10 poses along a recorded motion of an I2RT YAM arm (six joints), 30 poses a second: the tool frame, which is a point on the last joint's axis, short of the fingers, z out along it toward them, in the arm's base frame.
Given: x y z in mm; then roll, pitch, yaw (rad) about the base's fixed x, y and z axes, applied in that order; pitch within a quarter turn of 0, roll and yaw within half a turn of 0.
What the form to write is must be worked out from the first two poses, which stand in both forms.
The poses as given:
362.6 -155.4 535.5 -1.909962 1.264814 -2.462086
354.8 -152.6 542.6 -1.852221 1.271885 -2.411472
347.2 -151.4 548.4 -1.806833 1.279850 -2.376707
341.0 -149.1 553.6 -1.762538 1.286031 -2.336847
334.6 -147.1 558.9 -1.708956 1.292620 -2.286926
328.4 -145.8 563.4 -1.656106 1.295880 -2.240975
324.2 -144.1 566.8 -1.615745 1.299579 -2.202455
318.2 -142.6 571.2 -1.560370 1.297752 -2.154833
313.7 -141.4 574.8 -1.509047 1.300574 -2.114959
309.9 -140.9 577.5 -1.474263 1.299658 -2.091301
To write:
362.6 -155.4 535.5 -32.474 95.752 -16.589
354.8 -152.6 542.6 -32.723 94.691 -16.490
347.2 -151.4 548.4 -33.200 93.846 -16.232
341.0 -149.1 553.6 -33.338 93.069 -16.032
334.6 -147.1 558.9 -33.416 92.167 -15.794
328.4 -145.8 563.4 -33.693 91.325 -15.697
324.2 -144.1 566.8 -33.710 90.690 -15.525
318.2 -142.6 571.2 -34.038 89.839 -15.643
313.7 -141.4 574.8 -34.588 89.056 -15.455
309.9 -140.9 577.5 -35.153 88.521 -15.466

